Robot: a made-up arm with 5 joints. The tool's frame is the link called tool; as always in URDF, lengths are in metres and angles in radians. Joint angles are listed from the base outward. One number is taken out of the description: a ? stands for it. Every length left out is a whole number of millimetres.
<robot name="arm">
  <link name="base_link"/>
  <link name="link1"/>
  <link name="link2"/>
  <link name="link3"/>
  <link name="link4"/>
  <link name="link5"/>
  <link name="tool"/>
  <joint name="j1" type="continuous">
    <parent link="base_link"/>
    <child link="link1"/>
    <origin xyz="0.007 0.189 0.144" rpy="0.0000 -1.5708 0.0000"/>
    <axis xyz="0 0 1"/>
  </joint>
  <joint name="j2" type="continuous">
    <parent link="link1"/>
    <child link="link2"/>
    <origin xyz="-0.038 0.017 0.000" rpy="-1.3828 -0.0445 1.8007"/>
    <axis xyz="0 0 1"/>
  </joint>
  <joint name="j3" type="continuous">
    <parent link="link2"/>
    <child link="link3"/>
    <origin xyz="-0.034 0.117 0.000" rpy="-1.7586 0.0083 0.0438"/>
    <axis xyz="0 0 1"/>
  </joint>
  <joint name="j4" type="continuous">
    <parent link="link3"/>
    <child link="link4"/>
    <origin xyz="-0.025 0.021 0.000" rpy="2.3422 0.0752 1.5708"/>
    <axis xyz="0 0 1"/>
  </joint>
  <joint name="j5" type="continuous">
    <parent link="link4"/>
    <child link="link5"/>
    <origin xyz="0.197 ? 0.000" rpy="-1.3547 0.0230 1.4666"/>
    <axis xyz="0 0 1"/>
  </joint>
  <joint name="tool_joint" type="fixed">
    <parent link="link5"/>
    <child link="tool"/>
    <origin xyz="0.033 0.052 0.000" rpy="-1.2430 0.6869 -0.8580"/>
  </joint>
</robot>
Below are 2 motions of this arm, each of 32 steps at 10 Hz.
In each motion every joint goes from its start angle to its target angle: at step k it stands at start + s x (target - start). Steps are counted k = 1, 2, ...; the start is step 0. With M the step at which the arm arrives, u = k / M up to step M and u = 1 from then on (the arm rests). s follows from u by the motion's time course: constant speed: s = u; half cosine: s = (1 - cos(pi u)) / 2; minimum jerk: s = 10 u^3 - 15 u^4 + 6 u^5.
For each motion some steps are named. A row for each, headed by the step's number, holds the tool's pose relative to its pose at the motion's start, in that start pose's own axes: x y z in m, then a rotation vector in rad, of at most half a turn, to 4 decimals.
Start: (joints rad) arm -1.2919 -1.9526 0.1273 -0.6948 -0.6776
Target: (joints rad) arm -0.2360 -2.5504 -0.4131 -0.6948 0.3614
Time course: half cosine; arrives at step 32
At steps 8, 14, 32:
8: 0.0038 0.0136 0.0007 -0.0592 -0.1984 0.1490
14: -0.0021 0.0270 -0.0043 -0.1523 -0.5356 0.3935
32: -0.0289 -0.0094 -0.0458 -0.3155 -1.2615 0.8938

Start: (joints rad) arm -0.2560 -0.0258 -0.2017 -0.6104 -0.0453
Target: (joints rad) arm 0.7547 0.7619 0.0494 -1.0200 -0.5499
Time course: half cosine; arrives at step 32
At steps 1, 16, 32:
1: 0.0007 0.0000 -0.0003 -0.0001 0.0002 -0.0024
16: 0.1168 -0.0375 -0.0561 0.0246 0.1342 -0.5609
32: 0.1531 -0.0800 -0.0884 0.2082 0.4260 -1.2216

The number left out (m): -0.373
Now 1 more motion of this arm.
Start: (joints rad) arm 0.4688 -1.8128 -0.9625 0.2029 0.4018
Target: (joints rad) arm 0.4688 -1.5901 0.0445 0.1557 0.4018
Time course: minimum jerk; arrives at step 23
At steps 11, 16, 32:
11: -0.1566 -0.0422 0.0512 0.1533 -0.0070 0.4411
16: -0.2605 -0.1336 0.0708 0.2401 -0.0124 0.8101
32: -0.2952 -0.1883 0.0730 0.2683 -0.0132 0.9804

